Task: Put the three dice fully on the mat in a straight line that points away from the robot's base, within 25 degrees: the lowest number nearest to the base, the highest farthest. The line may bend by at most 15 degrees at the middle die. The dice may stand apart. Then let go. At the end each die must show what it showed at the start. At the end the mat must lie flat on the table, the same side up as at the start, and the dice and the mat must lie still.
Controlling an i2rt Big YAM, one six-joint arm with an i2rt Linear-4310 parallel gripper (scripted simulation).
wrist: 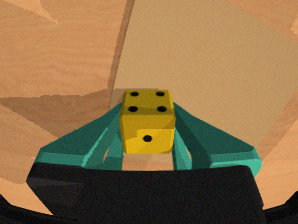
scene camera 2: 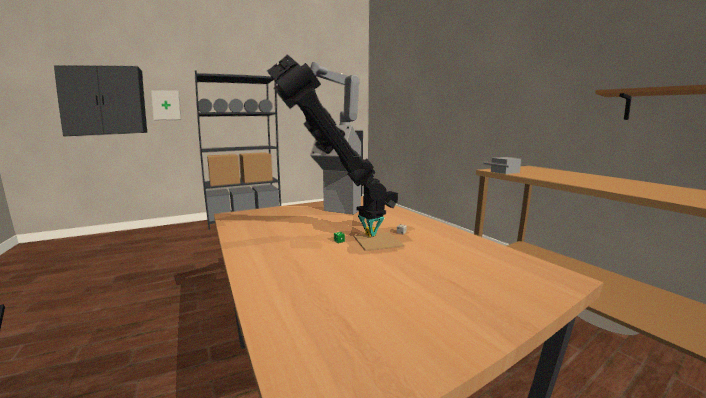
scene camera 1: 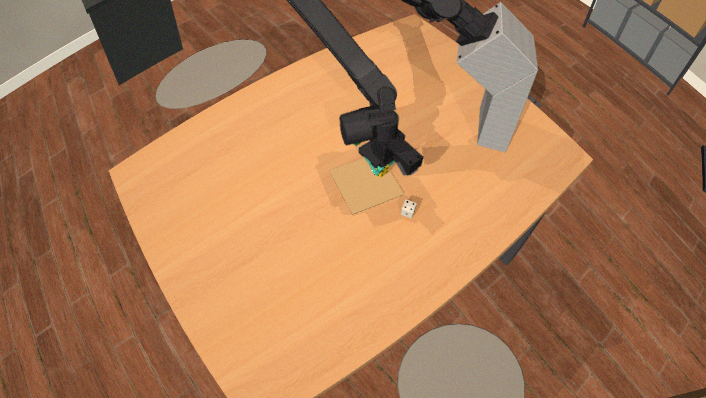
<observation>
I see my gripper (wrist: 147, 110), a yellow die (wrist: 147, 118) and a tan mat (scene camera 1: 361, 189).
The tan mat is seen too in the wrist view (wrist: 227, 70).
</observation>
